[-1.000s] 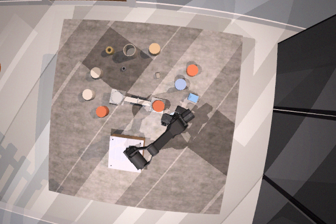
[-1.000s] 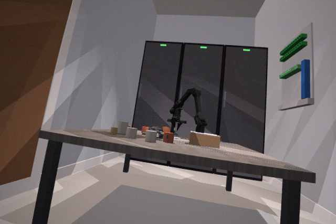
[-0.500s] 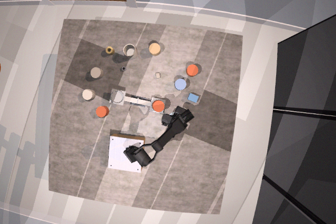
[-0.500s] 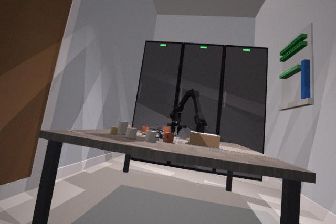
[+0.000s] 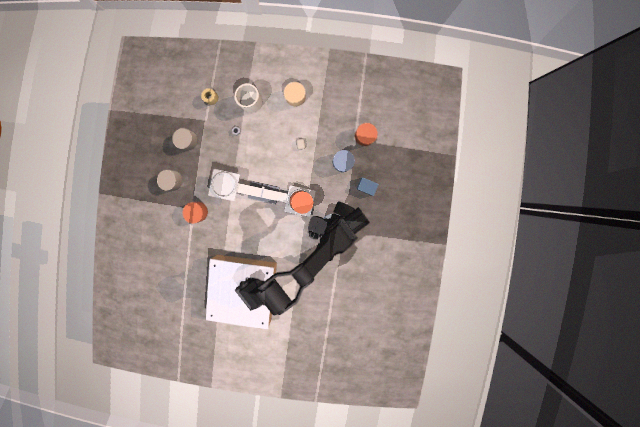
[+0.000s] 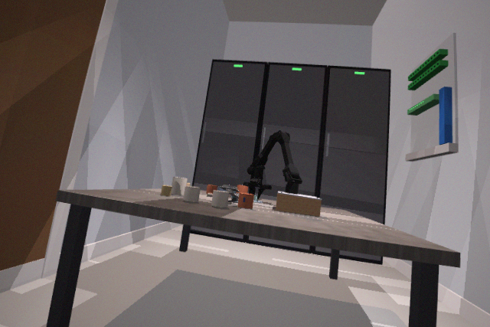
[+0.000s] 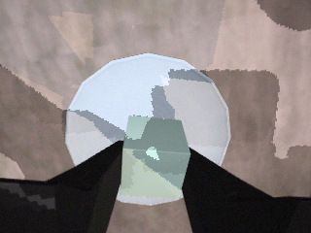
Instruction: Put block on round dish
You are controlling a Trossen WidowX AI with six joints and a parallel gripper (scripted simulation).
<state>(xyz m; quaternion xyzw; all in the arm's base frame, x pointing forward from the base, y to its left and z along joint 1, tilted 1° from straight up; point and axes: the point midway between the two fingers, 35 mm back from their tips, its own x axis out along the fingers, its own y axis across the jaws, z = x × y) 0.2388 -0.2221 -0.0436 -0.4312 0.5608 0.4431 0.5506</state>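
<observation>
Right now the round pale blue dish is 10 mm below my gripper tip. Round my gripper tip: balance beam (260 mm to the left, 70 mm ahead, 20 mm above); blue-grey cylinder (240 mm ahead, 20 mm to the left, 20 mm above); tan cylinder (410 mm ahead, 230 mm to the left, 20 mm above).
</observation>
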